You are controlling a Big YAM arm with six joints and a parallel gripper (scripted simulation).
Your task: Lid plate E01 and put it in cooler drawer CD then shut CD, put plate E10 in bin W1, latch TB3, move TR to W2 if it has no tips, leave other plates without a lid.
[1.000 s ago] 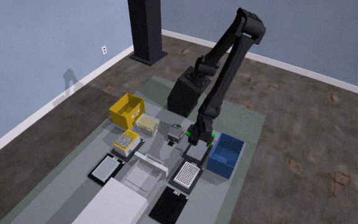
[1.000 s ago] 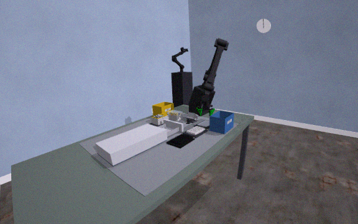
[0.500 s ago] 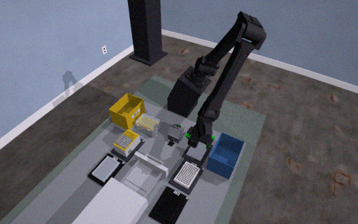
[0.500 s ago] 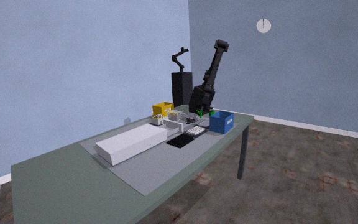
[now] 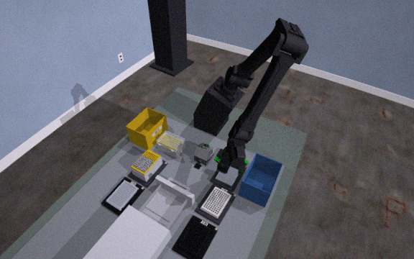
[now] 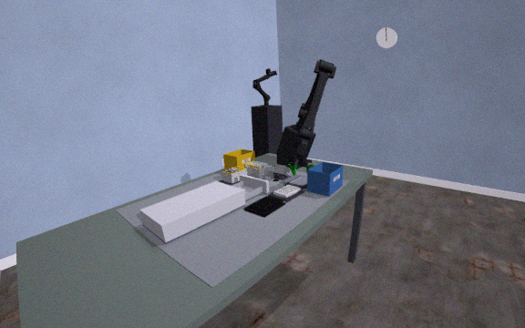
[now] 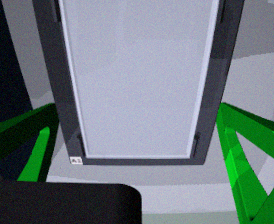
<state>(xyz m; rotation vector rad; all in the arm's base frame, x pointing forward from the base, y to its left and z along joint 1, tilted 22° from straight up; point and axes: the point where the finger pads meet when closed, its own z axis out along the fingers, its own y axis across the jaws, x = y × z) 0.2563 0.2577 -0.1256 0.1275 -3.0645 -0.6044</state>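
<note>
The plate lid lies 3 cm below my hand. From my hand the other things lie so: blue bin W2: 2 cm behind, 15 cm to the left, 1 cm below; then N3 label: 10 cm ahead, 3 cm to the left, 4 cm below; then black lid park nest: 4 cm below.
</note>
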